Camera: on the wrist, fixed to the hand. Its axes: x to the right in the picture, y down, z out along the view.
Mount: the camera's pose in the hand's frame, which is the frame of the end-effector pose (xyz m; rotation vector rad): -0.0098 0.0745 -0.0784 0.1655 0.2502 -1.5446
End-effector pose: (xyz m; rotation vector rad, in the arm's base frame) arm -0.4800 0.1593 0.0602 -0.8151 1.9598 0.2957
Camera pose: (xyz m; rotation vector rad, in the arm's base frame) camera -0.5794 0.1788 0.0994 -1.9927 1.0270 -0.8898
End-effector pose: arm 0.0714 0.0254 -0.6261 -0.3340 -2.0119 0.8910
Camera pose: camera 0.1334 0.1091 -0.6569 1.0419 -1.3325 -0.0193
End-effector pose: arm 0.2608 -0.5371 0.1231 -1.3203 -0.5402 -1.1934
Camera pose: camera 0.2987 -0.6190 0.0627 -0.3990 -1.5397 -2.3940
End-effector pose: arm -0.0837 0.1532 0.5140 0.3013 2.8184 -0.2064
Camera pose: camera -0.0794 0.2370 0.5830 1.7780 -2.3474 0.6518
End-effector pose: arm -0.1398 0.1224 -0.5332 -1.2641 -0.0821 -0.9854
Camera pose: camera -0.1321 0.0614 -0.6227 -0.7508 -1.0296 -2.3543
